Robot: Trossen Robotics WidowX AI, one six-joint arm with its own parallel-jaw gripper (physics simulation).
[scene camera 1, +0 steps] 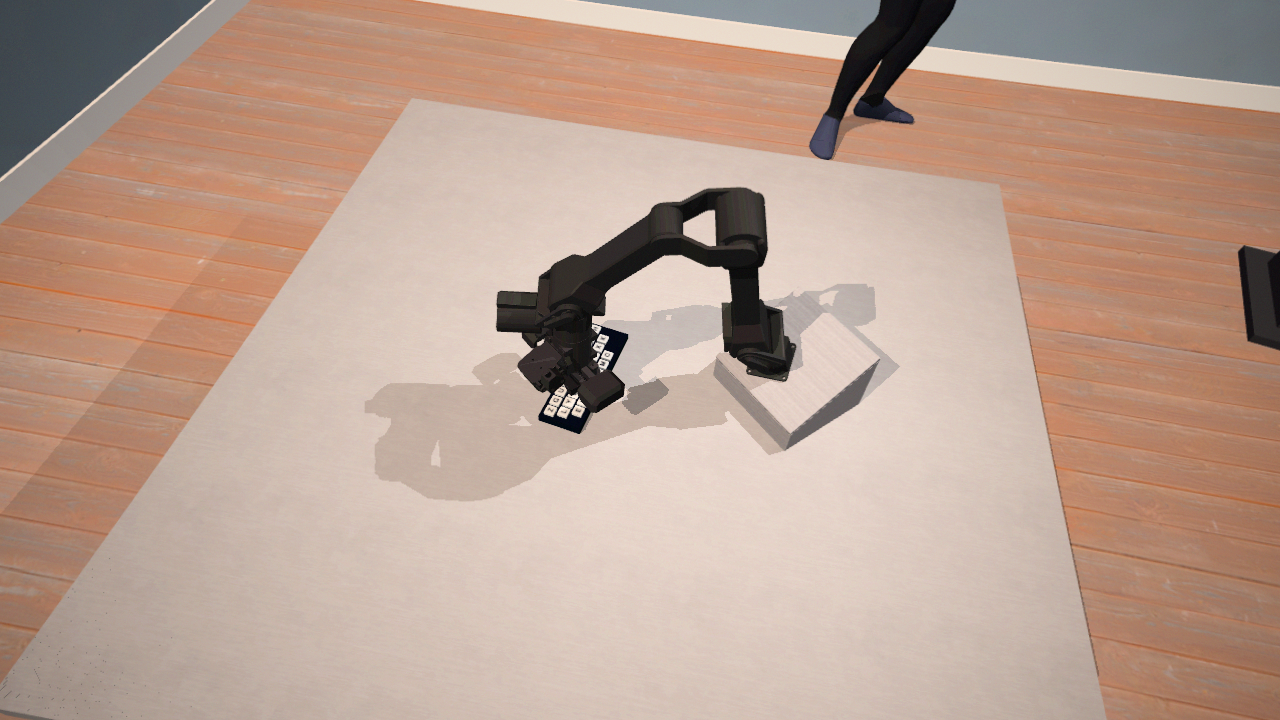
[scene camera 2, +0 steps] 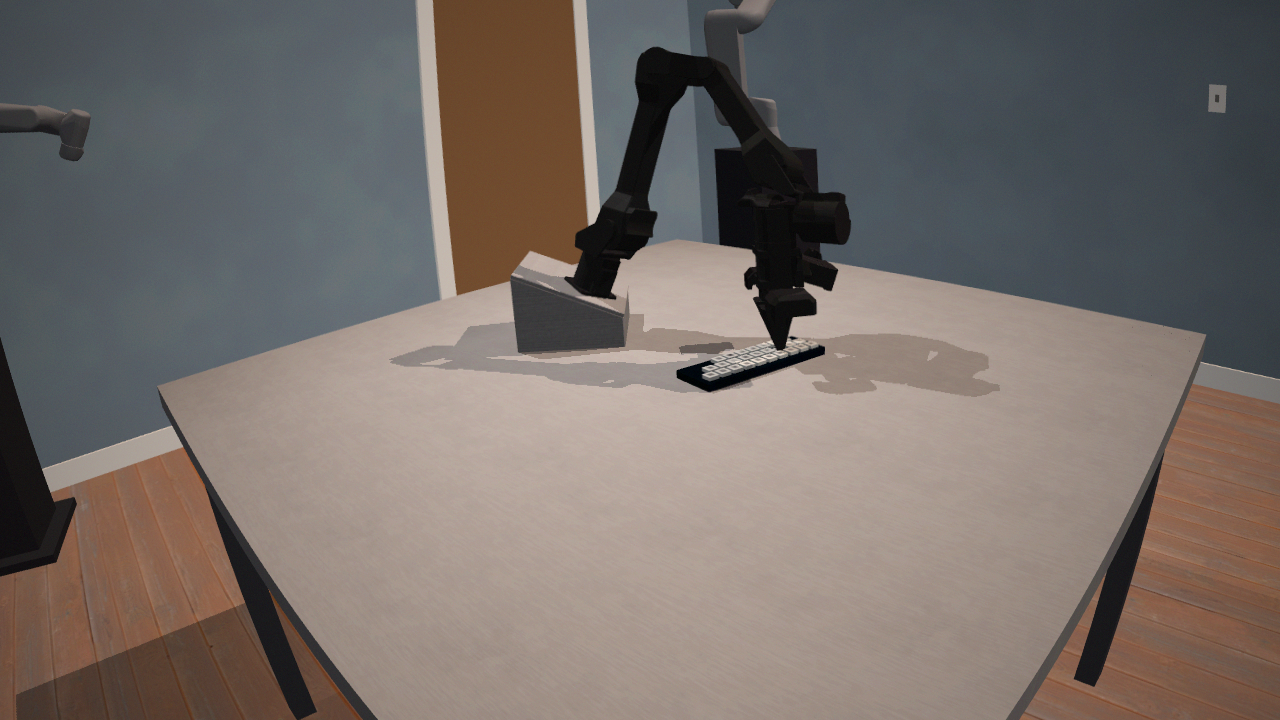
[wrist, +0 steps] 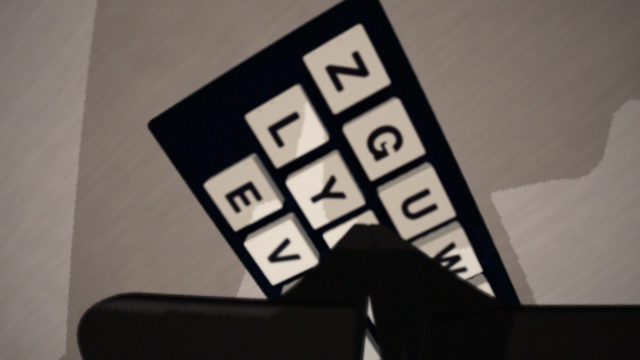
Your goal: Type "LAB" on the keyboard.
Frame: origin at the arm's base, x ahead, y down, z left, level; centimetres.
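Seen in the pictures: gripper, fingertip midpoint: (scene camera 1: 572, 393) (scene camera 2: 780, 350) (wrist: 367, 238); arm's base at its link origin: (scene camera 1: 771, 359) (scene camera 2: 589, 289).
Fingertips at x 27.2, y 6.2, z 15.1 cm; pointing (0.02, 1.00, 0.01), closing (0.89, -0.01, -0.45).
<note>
Pixels of each thing's middle, then the offset from my fingertips to it. Level surfaces: height alone.
- Y key at the middle of its body: (wrist: 325, 190) (scene camera 1: 569, 402) dz +1.9, dx -0.4, dy -0.1 cm
- L key at the middle of its body: (wrist: 288, 126) (scene camera 1: 563, 412) dz +3.9, dx -0.5, dy -0.1 cm
- table at its surface level: dy +1.2 cm
The dark keyboard (scene camera 1: 617, 339) (scene camera 2: 694, 375) (wrist: 195, 125) with pale letter keys lies on the table. My gripper (scene camera 2: 781, 347) (wrist: 367, 238) is shut and empty, pointing down at the keyboard; its tips are at a key top, and they look to be touching or very nearly so. That pale key (wrist: 348, 234), below the Y key (wrist: 326, 190) in the wrist view, is mostly covered and its letter is hidden. The L key (wrist: 286, 125) shows beyond Y in the same row. No A key shows in the wrist view. In scene camera 1 the hand hides the fingertips and part of the keyboard.
My arm stands on a grey wedge block (scene camera 1: 805, 385) (scene camera 2: 568, 317) on the table (scene camera 1: 572, 591) (scene camera 2: 626, 537). A person's legs (scene camera 1: 881, 53) are beyond the table. A grey arm (scene camera 2: 726, 62) stands on a black pedestal behind, and another grey arm (scene camera 2: 31, 118) is at the left.
</note>
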